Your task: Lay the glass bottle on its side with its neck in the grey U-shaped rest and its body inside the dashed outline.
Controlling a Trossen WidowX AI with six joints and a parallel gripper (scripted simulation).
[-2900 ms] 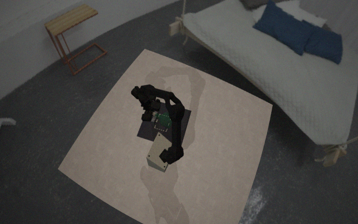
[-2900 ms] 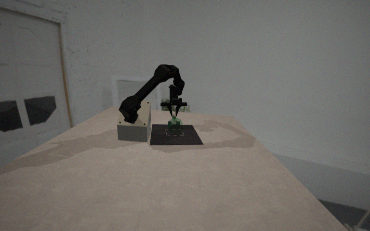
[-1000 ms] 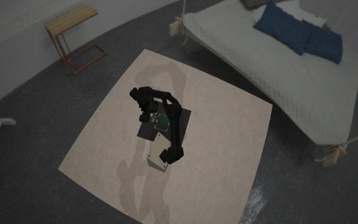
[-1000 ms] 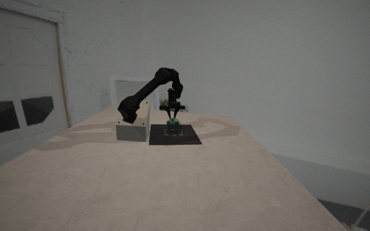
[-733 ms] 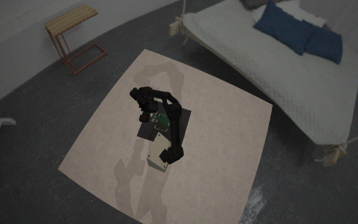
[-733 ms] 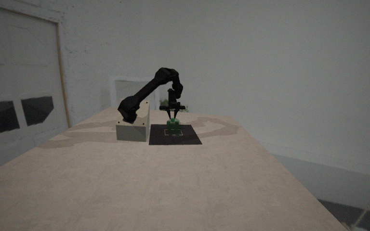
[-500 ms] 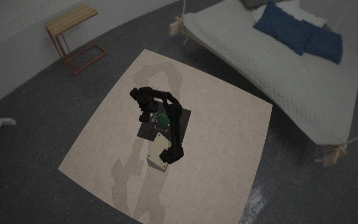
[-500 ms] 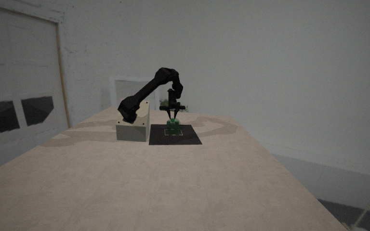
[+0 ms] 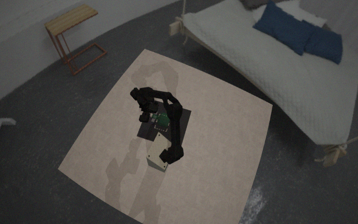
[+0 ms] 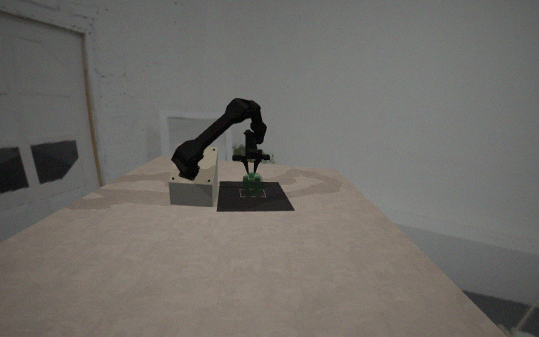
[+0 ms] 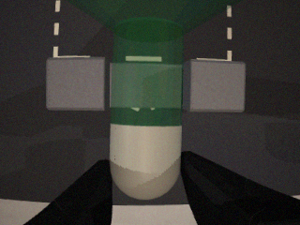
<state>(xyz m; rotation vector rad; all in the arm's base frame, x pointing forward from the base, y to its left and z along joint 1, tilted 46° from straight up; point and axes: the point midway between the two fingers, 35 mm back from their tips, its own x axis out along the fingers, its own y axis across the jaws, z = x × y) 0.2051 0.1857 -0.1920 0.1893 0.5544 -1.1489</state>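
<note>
My gripper tip is 50 mm to the left of the green glass bottle and 10 mm short of it. From my gripper tip the other things lie so: dark mat (110 mm to the right, 60 mm below, 30 mm ahead).
</note>
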